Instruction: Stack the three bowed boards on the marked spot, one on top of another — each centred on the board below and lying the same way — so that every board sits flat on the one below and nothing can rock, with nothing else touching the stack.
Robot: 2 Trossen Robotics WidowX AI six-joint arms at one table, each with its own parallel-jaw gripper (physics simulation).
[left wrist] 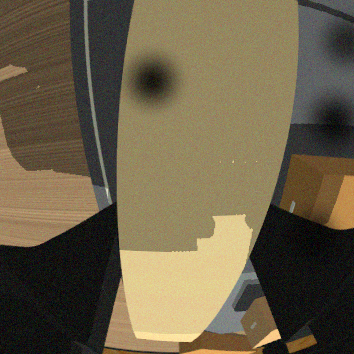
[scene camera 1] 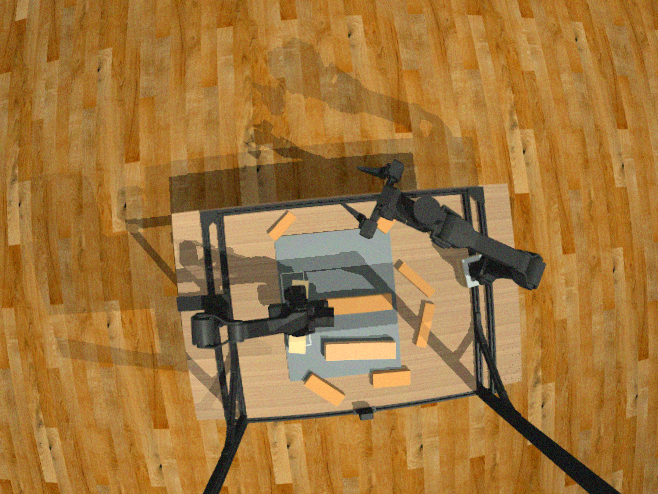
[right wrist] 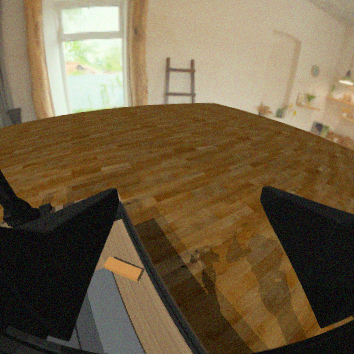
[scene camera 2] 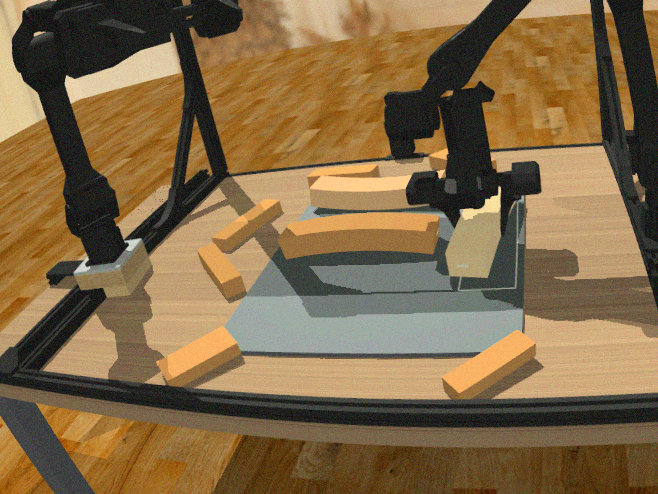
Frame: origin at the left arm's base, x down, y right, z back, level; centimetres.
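Seen in the pictures: left gripper, fingertip midpoint: (left wrist: 182, 199); right gripper, fingertip midpoint: (scene camera 1: 348, 184) (right wrist: 190, 194) (scene camera 2: 195, 26); left arm's base at its link origin: (scene camera 1: 219, 308); right arm's base at its link origin: (scene camera 1: 478, 270) (scene camera 2: 107, 255).
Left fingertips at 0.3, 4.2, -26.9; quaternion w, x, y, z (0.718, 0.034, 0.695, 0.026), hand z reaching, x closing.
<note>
Offsets run from my left fingertips to a thing's top centre, as dx, dy, dz. "pt": to the spot under its first point. Level surfaces: height alone.
A pale bowed board @(-3.9, +2.8, +0.6) (scene camera 1: 297, 345) (scene camera 2: 474, 241) (left wrist: 200, 150) lies lengthwise over the marked spot, a thin white outline @(pt +1.1, -11.7, +0.5) (scene camera 2: 488, 288) (left wrist: 89, 75) on the grey mat @(dx +1.1) (scene camera 1: 334, 241) (scene camera 2: 372, 332). My left gripper (scene camera 2: 478, 223) (left wrist: 182, 199) is shut on this board, one finger against each long side; the arm hides its middle in scene camera 1. An orange bowed board @(-3.5, +1.9, -18.3) (scene camera 1: 366, 303) (scene camera 2: 361, 233) and a lighter orange bowed board @(-3.5, +17.7, -17.4) (scene camera 1: 360, 350) (scene camera 2: 361, 191) stand beside it on the mat, crosswise to it. My right gripper (scene camera 1: 350, 187) (right wrist: 190, 194) is open and empty, high over the table's far edge.
Several small orange blocks lie around the mat, among them one at the upper left (scene camera 1: 281, 224), two at the right (scene camera 1: 415, 278) (scene camera 1: 424, 324) and two along the bottom @(pt -1.2, +29.5, -26.6) (scene camera 1: 391, 377) @(pt -1.3, +29.2, -3.3) (scene camera 1: 324, 389). One block @(-0.9, -24.4, -35.0) (scene camera 1: 385, 225) is partly under the right arm. A dark frame borders the table.
</note>
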